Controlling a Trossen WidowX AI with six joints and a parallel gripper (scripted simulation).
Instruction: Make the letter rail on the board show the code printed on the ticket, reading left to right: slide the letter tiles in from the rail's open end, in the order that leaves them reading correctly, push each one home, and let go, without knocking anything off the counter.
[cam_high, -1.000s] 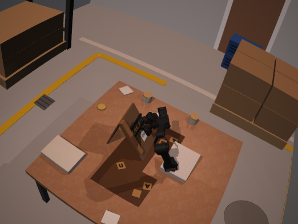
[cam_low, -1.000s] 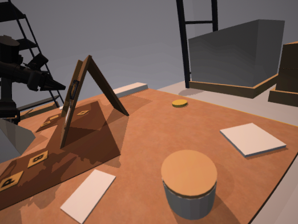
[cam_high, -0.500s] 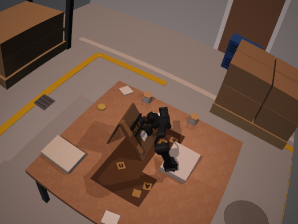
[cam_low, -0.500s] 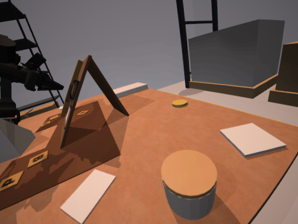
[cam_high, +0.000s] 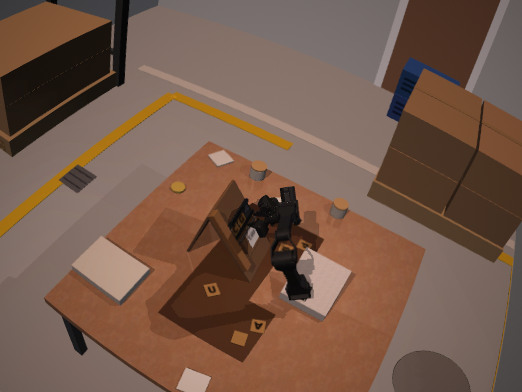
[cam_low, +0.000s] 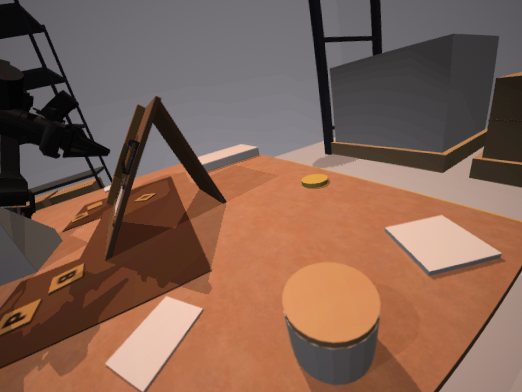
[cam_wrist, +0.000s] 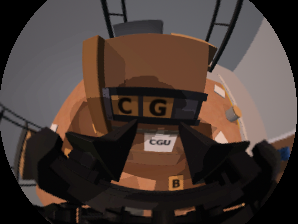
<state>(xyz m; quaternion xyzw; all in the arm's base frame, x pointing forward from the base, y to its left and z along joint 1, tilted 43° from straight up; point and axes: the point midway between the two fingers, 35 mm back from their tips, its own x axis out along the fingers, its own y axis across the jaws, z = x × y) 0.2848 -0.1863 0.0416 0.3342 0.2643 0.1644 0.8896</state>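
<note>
Now: gripper tip 100 mm above the white ticket, 20 mm to the left of it and 20 mm past it. From my gripper tip the other things lie so: dark mat 200 mm below, 110 mm behind, 100 mm to the left; then yellow disc 450 mm ahead, 190 mm below, 140 mm to the right; then white card 350 mm to the right, 200 mm below, 20 mm ahead.
</note>
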